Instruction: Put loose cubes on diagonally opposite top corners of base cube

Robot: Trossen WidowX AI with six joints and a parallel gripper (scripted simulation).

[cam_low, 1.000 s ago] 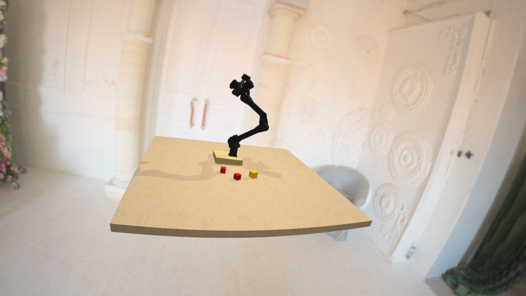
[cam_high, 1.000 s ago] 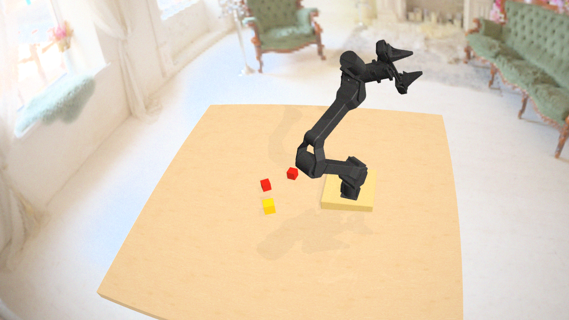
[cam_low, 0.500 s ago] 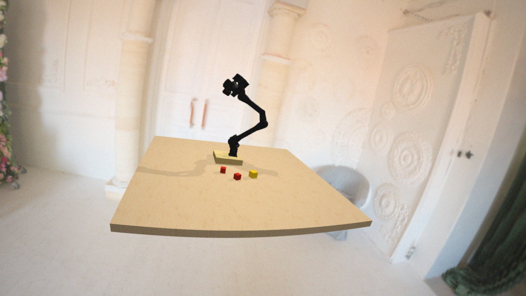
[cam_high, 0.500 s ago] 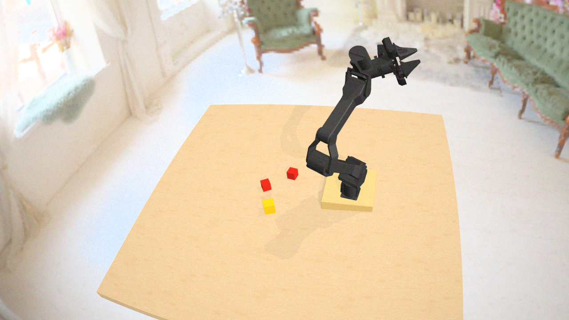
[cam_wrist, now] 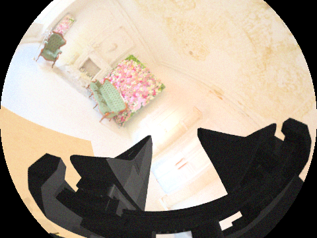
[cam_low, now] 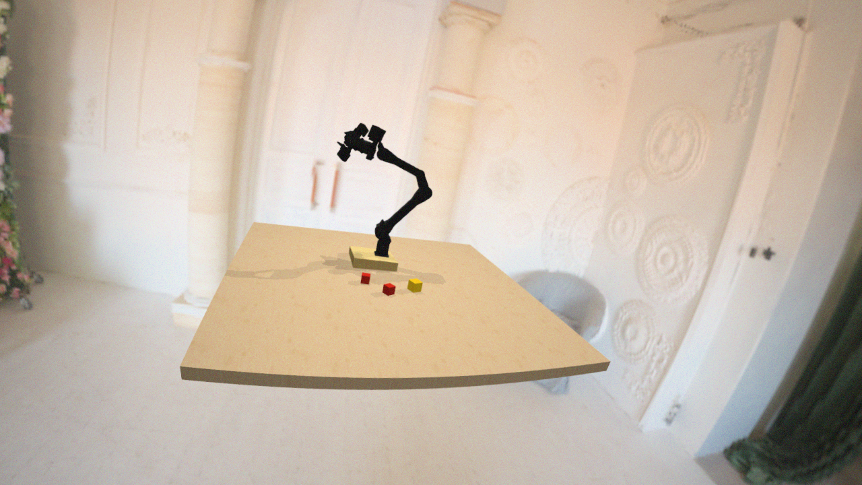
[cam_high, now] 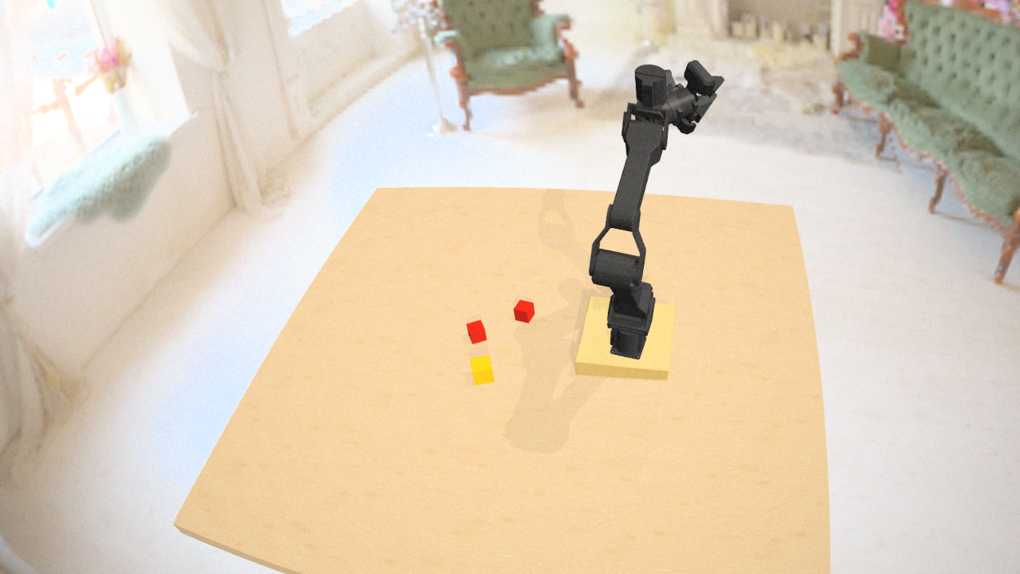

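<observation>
My gripper tip is 480 mm short of the red cube, 290 mm to the right of it and 510 mm above it. From my gripper tip the other things lie so: yellow base cube 420 mm ahead, 400 mm to the left, 500 mm below.
</observation>
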